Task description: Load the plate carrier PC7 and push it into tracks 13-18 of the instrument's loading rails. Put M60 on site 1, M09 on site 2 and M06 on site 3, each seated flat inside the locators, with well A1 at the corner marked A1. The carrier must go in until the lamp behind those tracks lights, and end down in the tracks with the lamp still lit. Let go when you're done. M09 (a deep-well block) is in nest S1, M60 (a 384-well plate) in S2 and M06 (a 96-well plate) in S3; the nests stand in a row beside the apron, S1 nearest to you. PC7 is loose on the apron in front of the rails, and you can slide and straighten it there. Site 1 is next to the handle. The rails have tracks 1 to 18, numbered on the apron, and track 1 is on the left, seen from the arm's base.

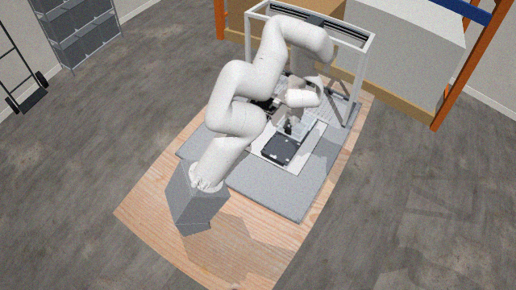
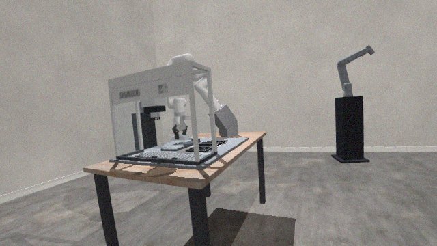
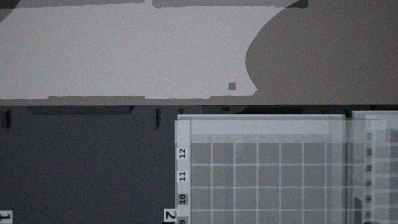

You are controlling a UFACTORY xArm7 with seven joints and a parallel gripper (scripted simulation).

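The dark plate carrier PC7 is 50 mm below my hand. Also, from my hand: clear plate (100 mm ahead, 50 mm below, 30 mm to the right); then white apron (80 mm to the left, 70 mm below, 10 mm ahead); then 96-well plate M06 (10 mm below).
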